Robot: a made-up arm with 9 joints. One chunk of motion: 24 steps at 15 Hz.
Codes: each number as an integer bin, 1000 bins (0 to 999) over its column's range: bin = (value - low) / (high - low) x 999, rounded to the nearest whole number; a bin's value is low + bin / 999 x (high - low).
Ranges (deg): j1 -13..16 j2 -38..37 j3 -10..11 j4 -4..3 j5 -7..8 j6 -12..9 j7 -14..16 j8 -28..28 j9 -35..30
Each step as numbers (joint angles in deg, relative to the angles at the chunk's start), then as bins.
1 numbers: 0.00 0.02 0.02 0.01 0.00 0.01 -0.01 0.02 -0.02
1 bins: 448 506 477 572 466 571 466 500 538
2 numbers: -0.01 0.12 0.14 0.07 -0.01 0.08 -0.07 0.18 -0.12
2 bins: 447 508 482 581 466 575 464 503 536
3 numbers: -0.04 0.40 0.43 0.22 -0.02 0.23 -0.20 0.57 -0.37
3 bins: 446 511 496 602 465 582 460 510 532
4 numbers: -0.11 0.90 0.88 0.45 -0.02 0.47 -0.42 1.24 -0.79
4 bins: 444 518 518 635 465 593 452 522 526
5 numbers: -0.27 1.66 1.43 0.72 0.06 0.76 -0.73 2.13 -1.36
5 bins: 439 528 544 674 470 607 442 537 517
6 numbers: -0.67 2.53 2.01 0.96 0.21 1.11 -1.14 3.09 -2.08
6 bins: 425 540 571 708 480 624 428 555 506
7 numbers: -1.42 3.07 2.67 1.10 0.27 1.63 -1.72 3.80 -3.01
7 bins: 399 547 603 728 484 648 409 567 492
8 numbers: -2.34 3.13 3.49 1.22 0.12 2.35 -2.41 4.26 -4.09
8 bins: 367 548 642 745 474 683 386 575 475
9 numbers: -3.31 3.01 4.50 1.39 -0.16 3.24 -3.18 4.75 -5.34
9 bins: 334 546 690 769 456 725 360 584 456
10 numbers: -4.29 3.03 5.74 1.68 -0.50 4.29 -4.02 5.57 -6.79
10 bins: 300 547 749 811 433 775 332 599 434
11 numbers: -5.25 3.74 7.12 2.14 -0.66 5.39 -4.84 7.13 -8.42
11 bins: 267 556 814 876 422 827 305 627 409
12 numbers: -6.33 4.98 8.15 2.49 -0.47 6.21 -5.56 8.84 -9.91
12 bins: 230 572 863 926 435 866 281 657 386
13 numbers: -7.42 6.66 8.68 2.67 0.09 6.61 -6.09 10.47 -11.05
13 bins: 192 595 889 952 472 885 263 686 368
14 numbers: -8.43 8.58 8.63 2.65 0.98 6.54 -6.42 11.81 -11.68
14 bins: 157 620 886 949 531 882 252 710 358
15 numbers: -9.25 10.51 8.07 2.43 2.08 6.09 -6.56 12.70 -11.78
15 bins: 129 646 860 918 605 861 248 726 357
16 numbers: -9.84 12.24 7.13 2.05 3.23 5.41 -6.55 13.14 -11.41
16 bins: 109 669 815 863 681 828 248 734 363
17 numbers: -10.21 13.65 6.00 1.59 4.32 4.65 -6.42 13.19 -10.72
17 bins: 96 688 761 798 754 792 252 735 373
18 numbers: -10.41 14.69 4.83 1.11 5.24 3.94 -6.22 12.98 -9.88
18 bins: 89 702 705 729 815 758 259 731 386
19 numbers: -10.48 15.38 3.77 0.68 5.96 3.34 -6.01 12.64 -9.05
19 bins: 87 711 655 668 863 730 266 725 399
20 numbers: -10.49 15.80 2.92 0.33 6.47 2.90 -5.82 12.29 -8.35
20 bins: 86 717 615 618 897 709 272 719 410
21 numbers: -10.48 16.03 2.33 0.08 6.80 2.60 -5.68 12.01 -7.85
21 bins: 87 720 587 582 919 695 277 714 417
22 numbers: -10.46 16.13 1.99 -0.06 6.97 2.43 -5.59 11.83 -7.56
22 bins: 87 721 570 562 930 686 280 711 422
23 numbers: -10.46 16.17 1.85 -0.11 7.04 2.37 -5.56 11.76 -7.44
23 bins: 87 722 564 555 935 684 281 709 424
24 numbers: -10.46 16.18 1.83 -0.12 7.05 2.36 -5.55 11.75 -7.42
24 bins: 87 722 563 554 936 683 281 709 424
